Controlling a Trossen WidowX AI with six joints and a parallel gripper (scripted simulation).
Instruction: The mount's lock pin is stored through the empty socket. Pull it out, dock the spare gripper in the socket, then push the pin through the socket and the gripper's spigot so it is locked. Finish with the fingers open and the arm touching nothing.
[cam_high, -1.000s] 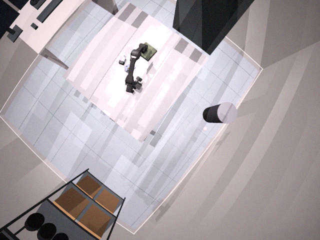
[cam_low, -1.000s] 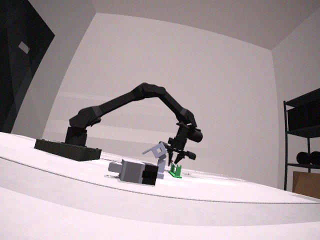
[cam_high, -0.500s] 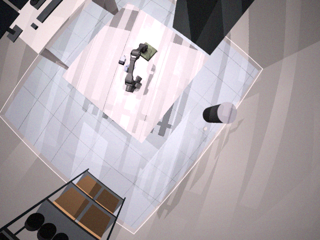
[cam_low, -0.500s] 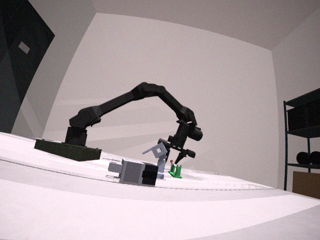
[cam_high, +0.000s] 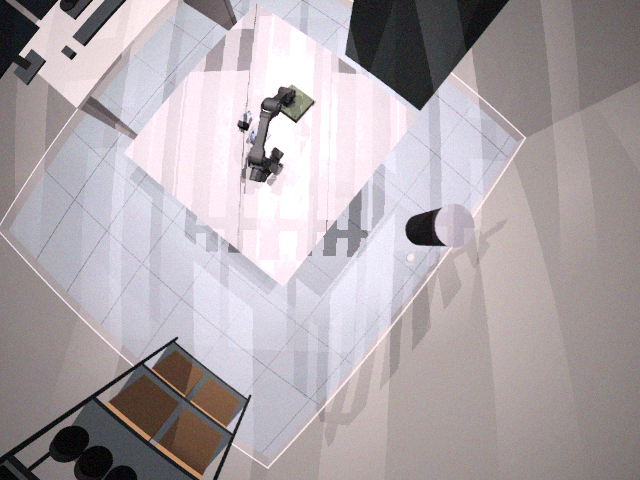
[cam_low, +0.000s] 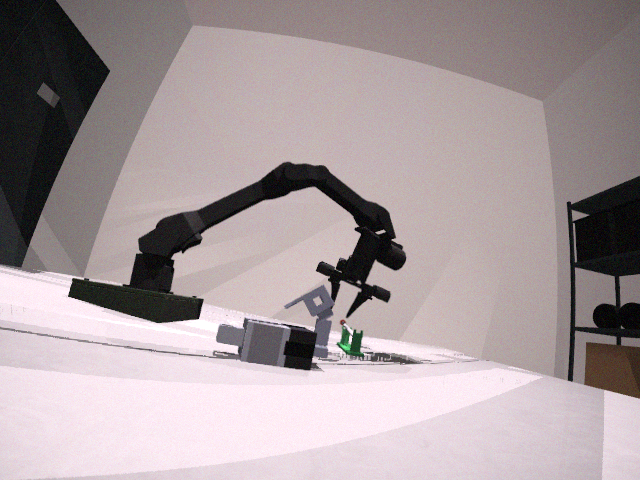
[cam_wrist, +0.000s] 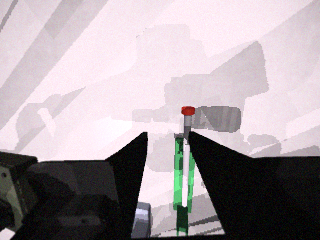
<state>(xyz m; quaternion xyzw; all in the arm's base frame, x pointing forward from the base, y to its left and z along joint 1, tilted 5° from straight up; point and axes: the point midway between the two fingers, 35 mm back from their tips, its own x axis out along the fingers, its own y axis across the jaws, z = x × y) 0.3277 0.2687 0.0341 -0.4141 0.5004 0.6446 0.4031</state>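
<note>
My gripper tip is 9 cm to the left of the green stand, 5 cm above it and 4 cm short of it. The rest, counted from my gripper tip: spare gripper 36 cm to the right, 6 cm behind, 5 cm below; then mount socket 22 cm to the right, 4 cm behind, 2 cm below.
</note>
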